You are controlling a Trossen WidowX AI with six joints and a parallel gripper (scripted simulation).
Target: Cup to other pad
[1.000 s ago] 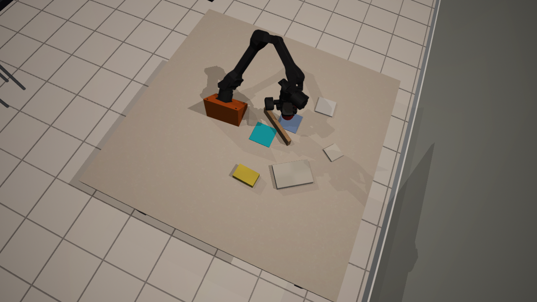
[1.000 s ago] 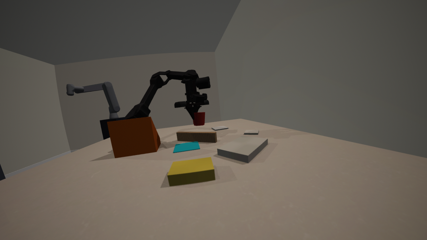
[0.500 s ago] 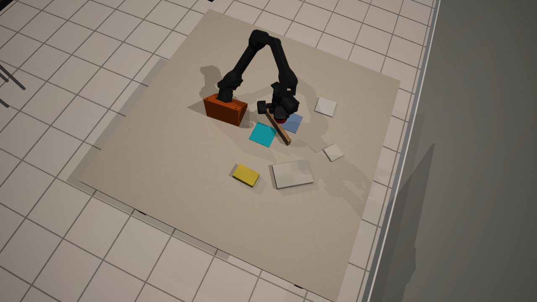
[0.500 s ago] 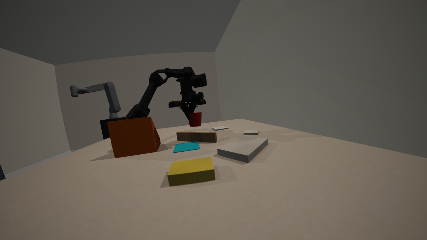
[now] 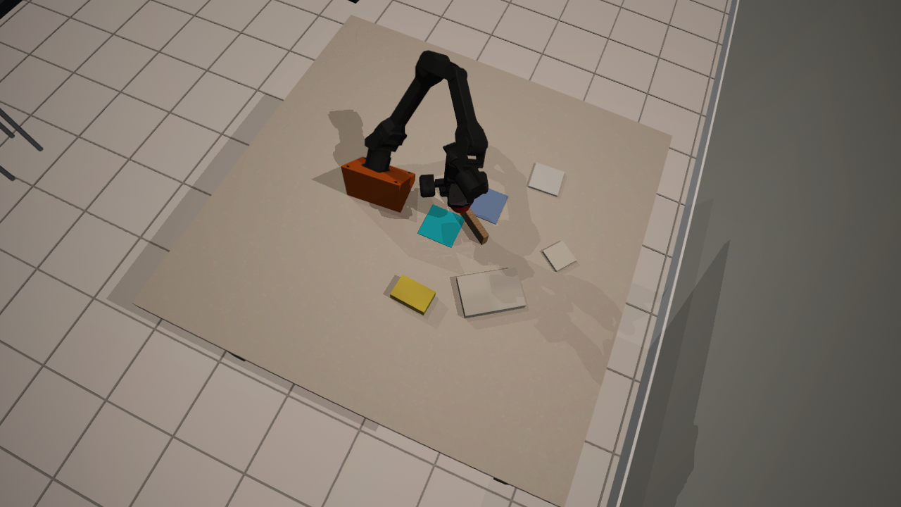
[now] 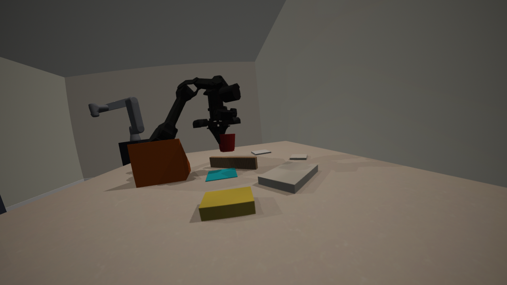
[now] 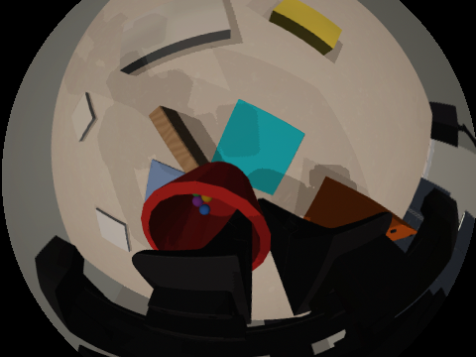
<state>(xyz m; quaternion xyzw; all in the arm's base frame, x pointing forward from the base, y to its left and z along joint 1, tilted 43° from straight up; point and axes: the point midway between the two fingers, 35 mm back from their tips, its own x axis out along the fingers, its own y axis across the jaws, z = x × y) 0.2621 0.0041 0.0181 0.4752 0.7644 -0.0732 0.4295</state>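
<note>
Now: the teal pad 13 cm below my gripper tip, 3 cm to the right of it and 1 cm behind it. Also, from my gripper tip: wooden bar (10 cm below, 4 cm to the left, 3 cm ahead); red cup (2 cm to the left, 2 cm ahead); blue-grey pad (13 cm below, 11 cm to the left, 7 cm ahead).
</note>
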